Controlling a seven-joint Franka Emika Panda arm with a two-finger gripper.
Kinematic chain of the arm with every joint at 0, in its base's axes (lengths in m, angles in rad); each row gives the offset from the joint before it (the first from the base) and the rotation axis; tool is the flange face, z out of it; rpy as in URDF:
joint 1: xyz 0 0 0.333 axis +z
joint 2: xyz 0 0 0 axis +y
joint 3: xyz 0 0 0.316 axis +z
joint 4: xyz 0.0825 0 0 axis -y
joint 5: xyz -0.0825 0 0.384 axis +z
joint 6: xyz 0 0 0 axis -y
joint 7: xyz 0.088 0 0 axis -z
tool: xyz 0 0 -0.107 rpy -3.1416 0 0
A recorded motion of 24 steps. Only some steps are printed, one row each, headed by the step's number.
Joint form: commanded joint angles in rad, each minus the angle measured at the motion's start. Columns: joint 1, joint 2, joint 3, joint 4, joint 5, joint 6, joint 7.
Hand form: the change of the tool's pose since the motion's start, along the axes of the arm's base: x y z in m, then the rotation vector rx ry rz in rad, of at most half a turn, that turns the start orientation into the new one. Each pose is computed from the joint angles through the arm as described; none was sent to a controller.
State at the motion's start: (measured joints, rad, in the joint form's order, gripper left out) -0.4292 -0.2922 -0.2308 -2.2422 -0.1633 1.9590 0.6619
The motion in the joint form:
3: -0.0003 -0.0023 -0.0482 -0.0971 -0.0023 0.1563 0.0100
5: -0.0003 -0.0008 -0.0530 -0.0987 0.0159 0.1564 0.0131
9: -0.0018 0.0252 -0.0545 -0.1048 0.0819 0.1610 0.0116
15: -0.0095 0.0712 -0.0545 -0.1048 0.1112 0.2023 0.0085
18: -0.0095 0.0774 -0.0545 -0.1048 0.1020 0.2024 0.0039
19: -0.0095 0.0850 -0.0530 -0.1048 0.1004 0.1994 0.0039
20: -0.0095 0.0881 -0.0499 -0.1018 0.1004 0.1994 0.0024
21: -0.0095 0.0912 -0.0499 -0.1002 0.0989 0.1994 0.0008
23: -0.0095 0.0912 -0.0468 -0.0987 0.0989 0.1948 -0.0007
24: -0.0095 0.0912 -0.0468 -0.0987 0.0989 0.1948 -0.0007
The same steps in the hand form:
3: -0.0136 -0.0122 -0.0325 -0.0183 -0.0600 -0.0365
5: -0.0147 -0.0131 -0.0342 -0.0030 -0.0677 -0.0530
9: -0.0117 -0.0122 -0.0482 0.0542 -0.0772 -0.0876
15: -0.0061 -0.0184 -0.0651 0.0667 -0.0832 -0.1081
18: -0.0058 -0.0190 -0.0679 0.0629 -0.0726 -0.0988
19: -0.0051 -0.0185 -0.0716 0.0663 -0.0622 -0.0969
20: -0.0033 -0.0181 -0.0715 0.0652 -0.0613 -0.0925
21: -0.0029 -0.0185 -0.0722 0.0644 -0.0589 -0.0902
23: -0.0020 -0.0173 -0.0719 0.0657 -0.0559 -0.0859
24: -0.0020 -0.0173 -0.0719 0.0657 -0.0559 -0.0859

